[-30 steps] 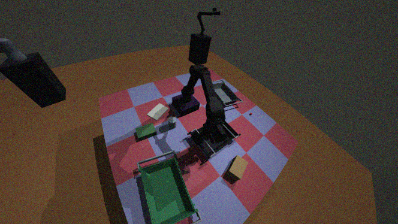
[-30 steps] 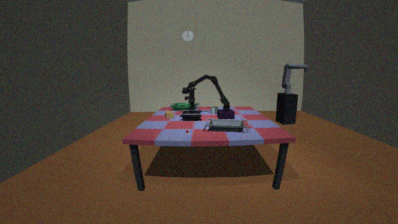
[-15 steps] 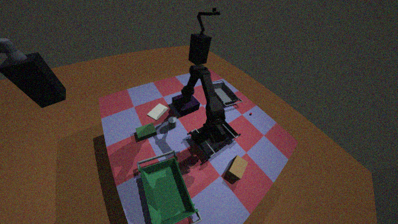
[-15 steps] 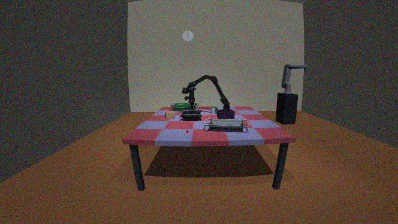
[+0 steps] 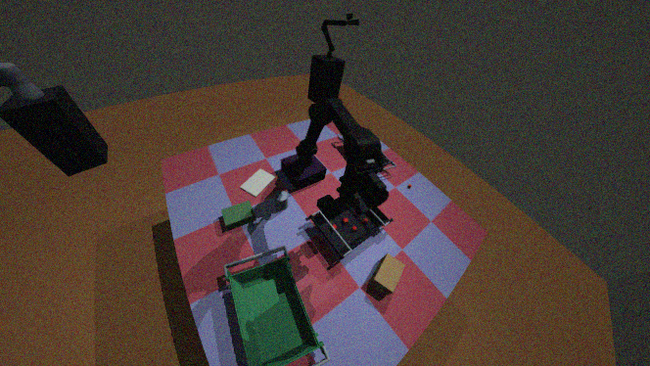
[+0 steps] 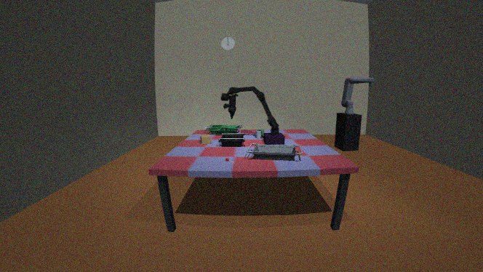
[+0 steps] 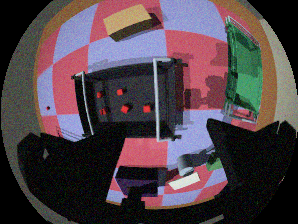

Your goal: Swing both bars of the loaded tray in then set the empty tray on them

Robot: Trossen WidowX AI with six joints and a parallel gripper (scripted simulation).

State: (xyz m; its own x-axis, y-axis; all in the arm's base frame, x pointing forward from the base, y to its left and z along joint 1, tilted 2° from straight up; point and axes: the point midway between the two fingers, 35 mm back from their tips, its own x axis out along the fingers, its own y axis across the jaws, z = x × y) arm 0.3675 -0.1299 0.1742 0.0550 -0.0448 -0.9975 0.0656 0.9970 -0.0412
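Right now my gripper tip is 520 mm to the right of the grey tray, 280 mm past it and 160 mm above it. Round my gripper tip: grey cup: 260 mm behind, 170 mm below, 70 mm to the right; tan box: 240 mm ahead, 180 mm below, 60 mm to the left; green block: 300 mm behind, 250 mm to the right, 190 mm below.
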